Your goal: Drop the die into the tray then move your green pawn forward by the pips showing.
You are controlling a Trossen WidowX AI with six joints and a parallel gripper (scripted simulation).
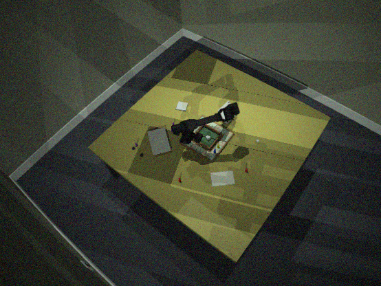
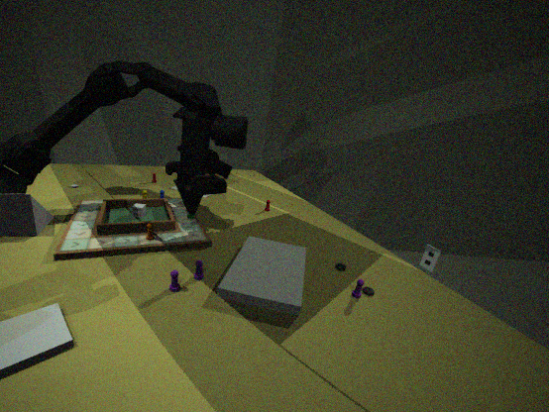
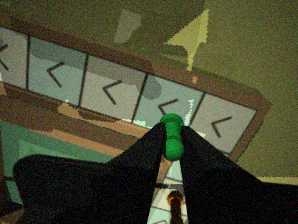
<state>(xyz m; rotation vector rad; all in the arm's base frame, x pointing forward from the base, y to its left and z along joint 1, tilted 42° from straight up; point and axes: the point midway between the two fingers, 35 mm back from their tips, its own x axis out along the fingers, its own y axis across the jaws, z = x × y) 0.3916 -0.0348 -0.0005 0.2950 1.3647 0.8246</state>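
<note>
The green pawn lies 10 mm above my gripper tip. From my gripper tip the other things lie so: orange pawn: 80 mm behind, 50 mm to the right, 20 mm below; die: 120 mm behind, 70 mm to the left, 20 mm below; blue pawn: 70 mm behind, 180 mm to the left, 20 mm below.
</note>
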